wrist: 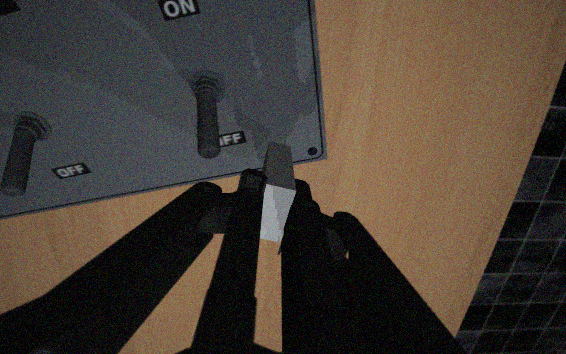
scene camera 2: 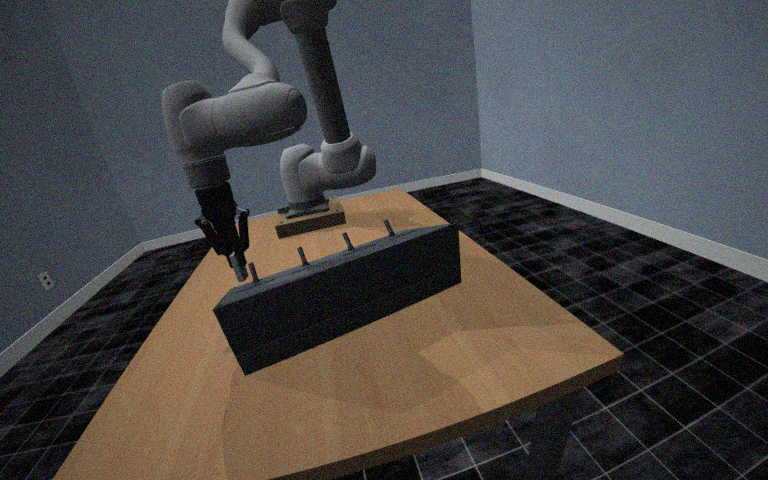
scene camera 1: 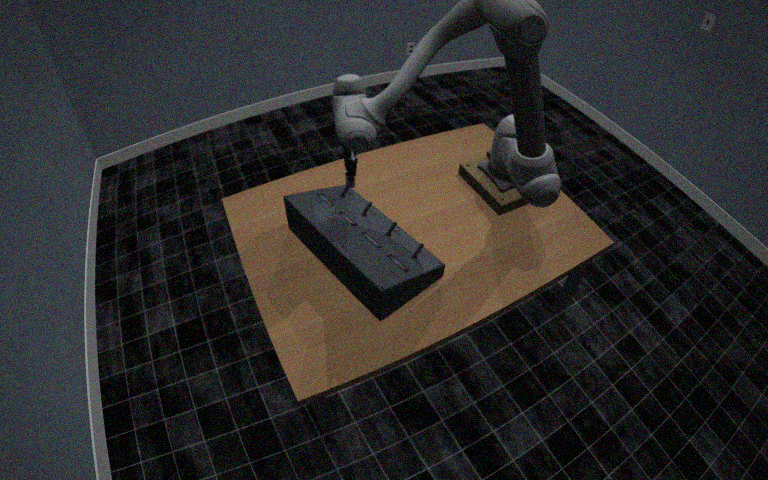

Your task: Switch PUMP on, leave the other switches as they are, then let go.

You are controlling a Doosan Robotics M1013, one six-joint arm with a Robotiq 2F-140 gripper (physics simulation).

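Where they show: gripper, fingertip midpoint: (wrist: 274, 163) (scene camera 2: 243, 278) (scene camera 1: 350, 186); arm's base, origin of the base link: (scene camera 2: 308, 209) (scene camera 1: 505, 174).
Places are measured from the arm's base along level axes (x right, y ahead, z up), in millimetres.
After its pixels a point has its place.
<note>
The dark switch box (scene camera 1: 322, 249) @(x -124, y 805, z 27 mm) (scene camera 2: 351, 300) @(x -134, y 802, z 18 mm) (wrist: 125, 65) @(x 32, y 674, z 39 mm) has a row of several levers on its sloping top. The PUMP lever (scene camera 1: 344, 191) @(x 78, y 656, z 52 mm) (scene camera 2: 253, 273) @(x 81, y 658, z 52 mm) (wrist: 207, 122) @(x 84, y 650, z 61 mm) is the end one nearest the gripper and leans to its OFF label; its name plate does not show in the wrist view. The neighbouring lever (scene camera 1: 367, 208) @(x -36, y 617, z 55 mm) (scene camera 2: 303, 256) @(x -36, y 622, z 53 mm) (wrist: 19, 160) @(x -28, y 616, z 58 mm) also leans to OFF. My gripper (scene camera 1: 350, 182) @(x 124, y 617, z 25 mm) (scene camera 2: 241, 274) @(x 124, y 617, z 25 mm) (wrist: 274, 163) @(x 124, y 617, z 25 mm) is shut and empty. Its tips are beside the PUMP lever on the box's outer-end side, near the OFF edge, apart from the lever in the wrist view.
Two more levers, the third (scene camera 1: 391, 228) @(x -150, y 583, z 55 mm) (scene camera 2: 347, 241) @(x -146, y 586, z 53 mm) and the far one (scene camera 1: 417, 250) @(x -264, y 550, z 55 mm) (scene camera 2: 388, 228) @(x -260, y 552, z 52 mm), stand farther along the box. The box rests on the wooden table (scene camera 1: 283, 316) @(x -264, y 988, z -54 mm) (scene camera 2: 169, 367) @(x 271, y 802, z -54 mm). The arm's base block (scene camera 1: 481, 186) @(x -23, y 138, z -6 mm) (scene camera 2: 311, 224) @(x -13, y 140, z -25 mm) is behind it.
</note>
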